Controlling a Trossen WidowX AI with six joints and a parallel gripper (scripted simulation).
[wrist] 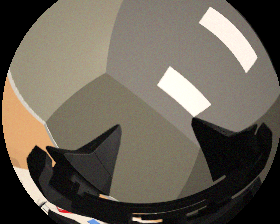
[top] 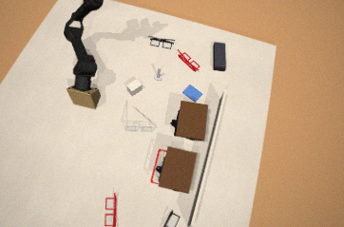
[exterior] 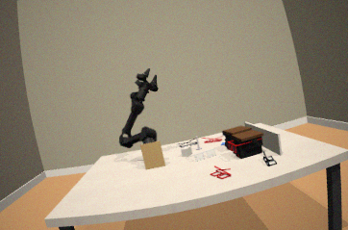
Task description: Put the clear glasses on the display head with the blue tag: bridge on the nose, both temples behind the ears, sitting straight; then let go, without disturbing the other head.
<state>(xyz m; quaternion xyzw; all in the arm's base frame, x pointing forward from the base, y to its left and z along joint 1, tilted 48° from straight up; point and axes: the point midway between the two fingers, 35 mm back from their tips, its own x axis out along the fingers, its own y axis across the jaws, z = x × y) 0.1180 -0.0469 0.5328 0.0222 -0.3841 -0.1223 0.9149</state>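
My gripper tip is now 20 cm short of the stand, 11 cm to the left of it and 52 cm above it. Also, from my gripper tip: white panel: 56 cm ahead, 40 cm to the right, 49 cm below; dark case: 44 cm ahead, 13 cm to the left, 53 cm below; blue tag: 39 cm ahead, 12 cm to the right, 55 cm below.
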